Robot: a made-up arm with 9 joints. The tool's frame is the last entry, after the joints.
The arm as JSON. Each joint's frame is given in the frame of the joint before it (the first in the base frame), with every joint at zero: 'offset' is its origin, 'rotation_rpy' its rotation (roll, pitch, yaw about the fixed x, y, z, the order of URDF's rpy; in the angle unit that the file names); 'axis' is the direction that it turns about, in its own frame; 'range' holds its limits. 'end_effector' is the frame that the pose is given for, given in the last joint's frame.
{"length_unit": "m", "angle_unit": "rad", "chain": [
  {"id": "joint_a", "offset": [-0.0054, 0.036, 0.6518], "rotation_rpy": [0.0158, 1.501, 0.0], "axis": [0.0, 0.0, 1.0], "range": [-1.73, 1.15]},
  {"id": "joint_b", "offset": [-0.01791, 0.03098, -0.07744], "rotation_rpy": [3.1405, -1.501, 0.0], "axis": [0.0, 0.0, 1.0], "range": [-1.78, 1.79]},
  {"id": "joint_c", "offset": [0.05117, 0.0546, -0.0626], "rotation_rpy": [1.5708, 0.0, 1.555], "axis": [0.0, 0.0, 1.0], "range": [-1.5, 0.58]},
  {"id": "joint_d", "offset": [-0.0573, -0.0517, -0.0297], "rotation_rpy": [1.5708, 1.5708, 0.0], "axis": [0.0, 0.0, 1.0], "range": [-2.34, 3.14]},
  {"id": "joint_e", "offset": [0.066, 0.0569, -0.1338], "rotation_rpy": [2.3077, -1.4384, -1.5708], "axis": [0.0, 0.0, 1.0], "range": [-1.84, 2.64]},
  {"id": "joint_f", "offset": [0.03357, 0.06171, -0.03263], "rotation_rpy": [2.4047, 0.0, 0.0], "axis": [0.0, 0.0, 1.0], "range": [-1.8, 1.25]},
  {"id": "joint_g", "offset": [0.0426, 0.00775, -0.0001], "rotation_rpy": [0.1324, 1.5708, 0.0], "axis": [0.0, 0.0, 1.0], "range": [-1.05, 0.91]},
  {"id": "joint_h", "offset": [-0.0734, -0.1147, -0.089], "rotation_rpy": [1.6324, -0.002, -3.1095], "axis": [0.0, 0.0, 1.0], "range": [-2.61, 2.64]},
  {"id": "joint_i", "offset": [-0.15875, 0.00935, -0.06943], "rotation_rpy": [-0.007, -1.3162, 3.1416], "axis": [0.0, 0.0, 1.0], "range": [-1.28, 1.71]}
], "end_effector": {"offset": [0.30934, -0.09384, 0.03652], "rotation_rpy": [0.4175, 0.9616, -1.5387]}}
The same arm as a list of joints. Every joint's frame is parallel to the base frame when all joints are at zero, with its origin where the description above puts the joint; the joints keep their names.
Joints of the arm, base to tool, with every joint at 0 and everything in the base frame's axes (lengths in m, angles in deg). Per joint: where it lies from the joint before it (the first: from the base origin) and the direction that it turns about. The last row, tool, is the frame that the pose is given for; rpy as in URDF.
joint_a: offset -0.0054 0.036 0.6518 axis 0.997443 -0.015801 0.069703
joint_b: offset -0.078 0.0322 0.0125 axis -z
joint_c: offset 0.0503 -0.0554 0.0626 axis +x
joint_d: offset -0.0297 0.0573 0.0517 axis +z
joint_e: offset -0.066 -0.0569 -0.1338 axis 0.740538 0.666134 -0.088705
joint_f: offset 0.0173 -0.0626 0.0422 axis -x
joint_g: offset 0.0001 0.0133 0.0412 axis +z
joint_h: offset -0.0734 -0.1147 -0.089 axis -0.032199 0.997581 -0.061599
joint_i: offset 0.1609 -0.0636 0.0133 axis -0.97535 0.219711 -0.020501
tool: offset 0.032 0.3151 0.0743 rpy 17.39 -35.91 -8.96
Joint limits (deg, base to tool): -99.12..65.89 -101.99..102.56 -85.94..33.23 -134.07..179.91 -105.42..151.26 -103.13..71.62 -60.16..52.14 -149.54..151.26 -73.34..97.98

